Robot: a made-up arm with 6 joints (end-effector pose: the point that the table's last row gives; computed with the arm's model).
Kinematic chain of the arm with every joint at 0, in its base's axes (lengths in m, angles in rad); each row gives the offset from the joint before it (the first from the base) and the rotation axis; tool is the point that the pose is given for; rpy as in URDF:
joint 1: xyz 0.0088 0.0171 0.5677 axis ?
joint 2: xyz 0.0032 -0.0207 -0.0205 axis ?
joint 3: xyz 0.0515 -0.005 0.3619 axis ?
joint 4: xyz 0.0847 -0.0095 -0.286 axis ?
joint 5: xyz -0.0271 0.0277 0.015 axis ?
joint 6: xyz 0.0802 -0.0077 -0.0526 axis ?
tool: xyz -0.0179 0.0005 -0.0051 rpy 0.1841 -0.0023 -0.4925
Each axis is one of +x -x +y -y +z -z.
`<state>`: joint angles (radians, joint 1 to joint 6).
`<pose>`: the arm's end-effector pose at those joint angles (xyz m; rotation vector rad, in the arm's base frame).
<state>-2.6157 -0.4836 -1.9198 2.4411 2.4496 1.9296</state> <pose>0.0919 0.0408 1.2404 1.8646 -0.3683 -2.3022</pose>
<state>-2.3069 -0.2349 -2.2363 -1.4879 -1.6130 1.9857</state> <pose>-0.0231 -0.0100 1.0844 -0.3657 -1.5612 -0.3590</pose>
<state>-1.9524 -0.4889 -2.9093 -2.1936 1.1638 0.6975</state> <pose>0.0296 0.3305 1.2116 1.9997 0.3543 0.4490</pose>
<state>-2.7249 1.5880 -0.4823 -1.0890 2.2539 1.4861</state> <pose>-0.1309 0.0926 0.3615 0.2106 2.2277 -0.8245</pose>
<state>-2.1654 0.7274 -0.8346 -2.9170 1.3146 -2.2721</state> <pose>-0.2957 -0.3361 0.4266 0.9286 1.7709 1.8542</pose>
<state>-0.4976 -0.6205 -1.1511 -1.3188 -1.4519 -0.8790</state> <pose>0.0306 0.0093 0.9996 -1.2977 -1.8803 2.0393</pose>
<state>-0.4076 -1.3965 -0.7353 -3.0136 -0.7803 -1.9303</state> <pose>-0.1282 0.0450 0.8032 1.1984 -1.3573 -1.6602</pose>
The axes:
joint 1: +z
joint 2: +y
joint 3: +y
joint 4: -z
joint 5: +y
joint 6: -z

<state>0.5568 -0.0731 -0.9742 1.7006 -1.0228 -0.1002</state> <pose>0.3042 0.0929 0.8713 0.7744 -1.4494 -1.7247</pose>
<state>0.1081 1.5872 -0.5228 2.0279 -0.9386 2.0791</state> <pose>0.2216 -0.0761 0.3028 0.6016 2.0412 1.5986</pose>
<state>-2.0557 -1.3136 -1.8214 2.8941 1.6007 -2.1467</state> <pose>0.2265 0.4698 1.0489 -0.6901 -1.5688 1.9969</pose>
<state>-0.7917 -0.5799 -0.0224 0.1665 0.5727 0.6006</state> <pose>0.0903 -0.0719 0.6346 0.2282 -0.2061 -2.0171</pose>
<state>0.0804 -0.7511 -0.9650 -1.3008 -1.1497 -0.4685</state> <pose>0.0223 0.0362 0.9667 -0.3486 -2.1805 1.9327</pose>
